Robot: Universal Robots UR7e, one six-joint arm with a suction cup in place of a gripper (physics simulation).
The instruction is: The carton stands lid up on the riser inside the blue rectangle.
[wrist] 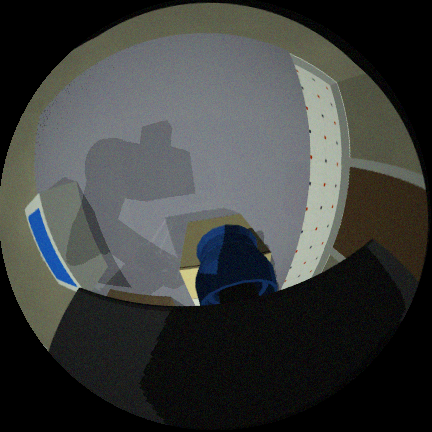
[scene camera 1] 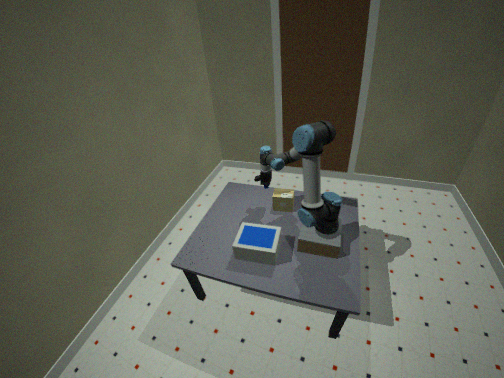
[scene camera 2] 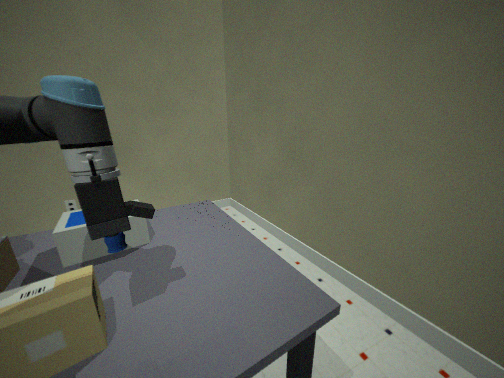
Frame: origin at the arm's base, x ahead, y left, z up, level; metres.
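Seen in the pictures: hand, its tool point: (wrist: 227,251) (scene camera 1: 266,187) (scene camera 2: 117,248); arm's base, origin of its link: (scene camera 1: 326,225).
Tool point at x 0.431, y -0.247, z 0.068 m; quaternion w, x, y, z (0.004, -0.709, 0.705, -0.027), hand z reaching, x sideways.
Pixels of each thing's top centre, then the offset from my tool point to it. Level surfaces: height alone.
- tan carton, centre of its top: (wrist: 230,298) (scene camera 2: 41,295) (scene camera 1: 283,192) 0.123 m back, 0.009 m right, 0.045 m down
- white riser, centre of its top: (wrist: 46,250) (scene camera 2: 103,212) (scene camera 1: 257,236) 0.039 m back, 0.419 m left, 0.055 m down
- blue rectangle, centre of its top: (wrist: 46,250) (scene camera 2: 103,212) (scene camera 1: 257,236) 0.039 m back, 0.419 m left, 0.055 m down
- table, height of its surface: 0.175 m down
A tan carton (scene camera 1: 283,201) (scene camera 2: 47,330) (wrist: 190,254) rests on the table near the back, with a barcode label and a tape strip on its upward face and a pale patch on one side. My suction cup (scene camera 1: 266,187) (scene camera 2: 116,243) (wrist: 227,242) is blue, points down and hangs in the air beside the carton, apart from it, with nothing on it. In the wrist view it covers part of the carton. The white riser (scene camera 1: 255,252) (scene camera 2: 75,251) (wrist: 61,215) bears the blue rectangle (scene camera 1: 257,237) (scene camera 2: 75,219) (wrist: 46,242) on top, with no carton on it.
The arm's base box (scene camera 1: 319,246) (scene camera 2: 7,262) (wrist: 140,296) stands on the table (scene camera 1: 210,240) (scene camera 2: 225,280) (wrist: 240,100), to the right of the riser in scene camera 1. The arm's upright link (scene camera 1: 311,180) rises right of the carton. Walls stand beyond the table.
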